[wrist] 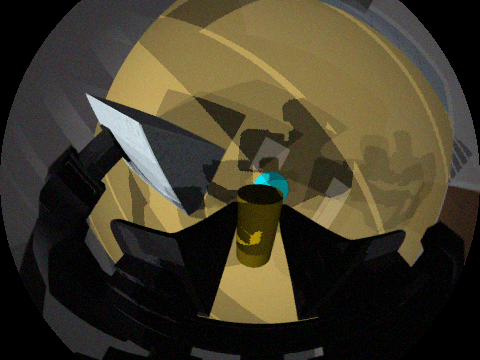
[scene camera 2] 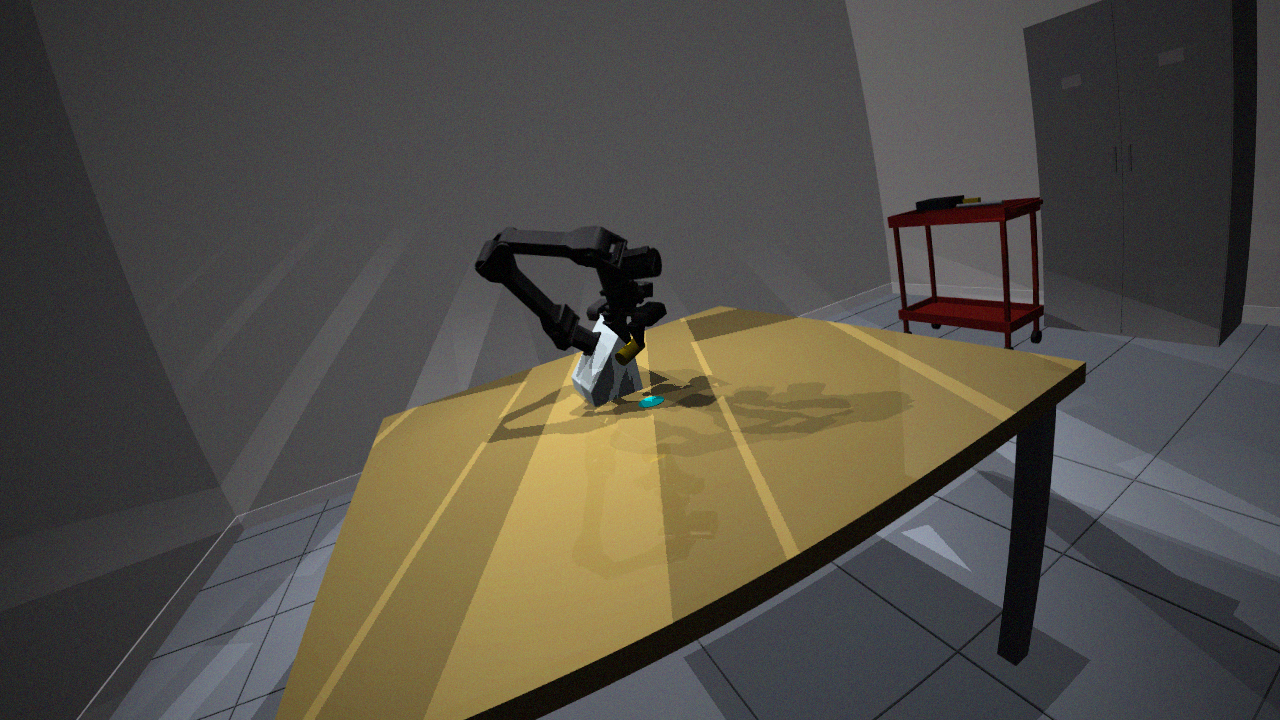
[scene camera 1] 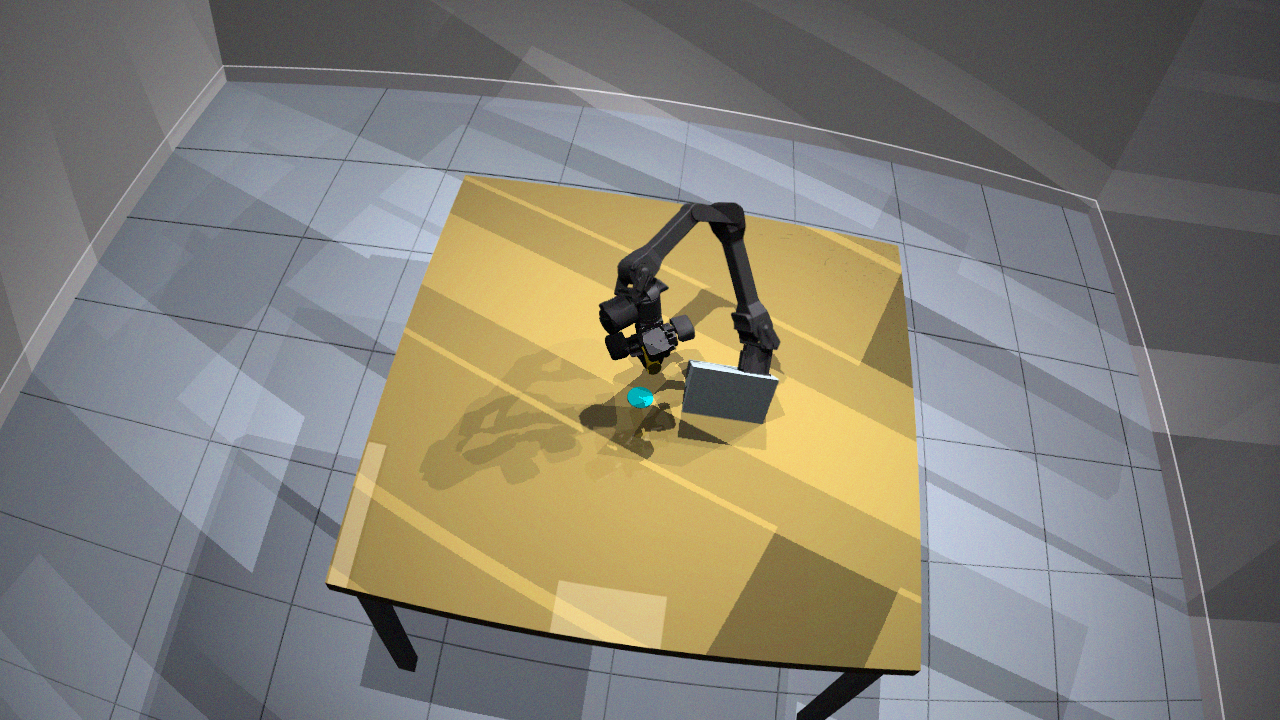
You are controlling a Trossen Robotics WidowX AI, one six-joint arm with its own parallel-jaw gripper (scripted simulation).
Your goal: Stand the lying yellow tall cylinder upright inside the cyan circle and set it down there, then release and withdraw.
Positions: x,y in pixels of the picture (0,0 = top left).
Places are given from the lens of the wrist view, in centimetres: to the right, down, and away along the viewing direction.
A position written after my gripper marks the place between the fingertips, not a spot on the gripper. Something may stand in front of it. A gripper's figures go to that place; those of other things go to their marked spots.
my gripper (wrist: pixel 259 208): 1, 2, 10
yellow cylinder (wrist: pixel 259 206): 1, 2, 8
